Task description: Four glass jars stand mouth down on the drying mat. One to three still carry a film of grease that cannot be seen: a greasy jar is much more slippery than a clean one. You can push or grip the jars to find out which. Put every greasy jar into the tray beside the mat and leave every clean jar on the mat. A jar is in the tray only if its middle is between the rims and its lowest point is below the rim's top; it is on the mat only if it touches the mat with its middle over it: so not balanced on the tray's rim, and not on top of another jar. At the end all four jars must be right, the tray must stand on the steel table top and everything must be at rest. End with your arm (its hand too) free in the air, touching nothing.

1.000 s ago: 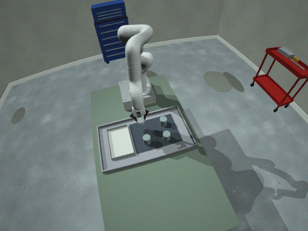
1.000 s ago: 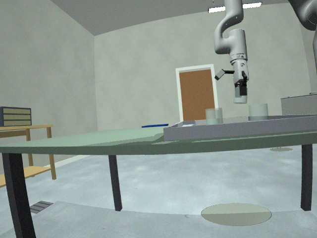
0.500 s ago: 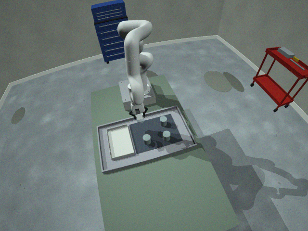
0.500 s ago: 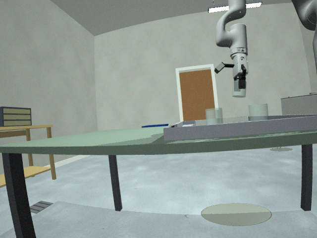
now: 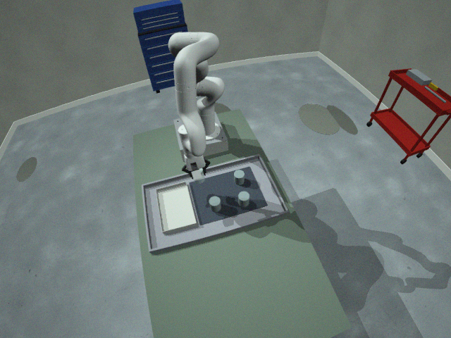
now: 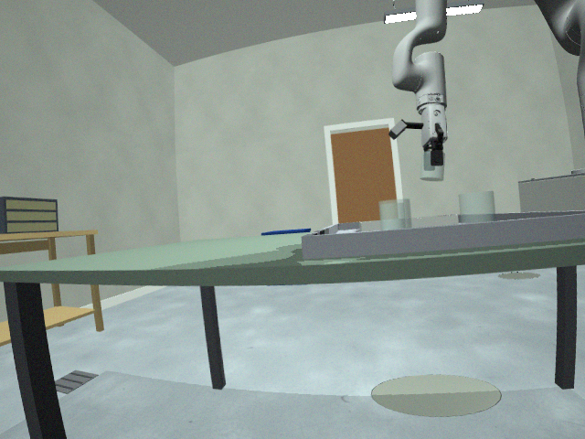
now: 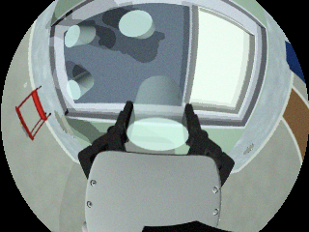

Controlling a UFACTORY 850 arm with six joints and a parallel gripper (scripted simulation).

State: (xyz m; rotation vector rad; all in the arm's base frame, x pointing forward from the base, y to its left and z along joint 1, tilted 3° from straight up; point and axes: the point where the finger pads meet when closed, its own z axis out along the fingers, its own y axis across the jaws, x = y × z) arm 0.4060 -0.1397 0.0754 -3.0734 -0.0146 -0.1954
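Now: hand 180 mm to the left of the white tray, 180 mm above it and 70 mm short of it. Round my hand: rimmed steel table top: 180 mm below, 80 mm ahead, 30 mm to the left; then dark drying mat: 180 mm below, 140 mm to the left, 60 mm ahead.
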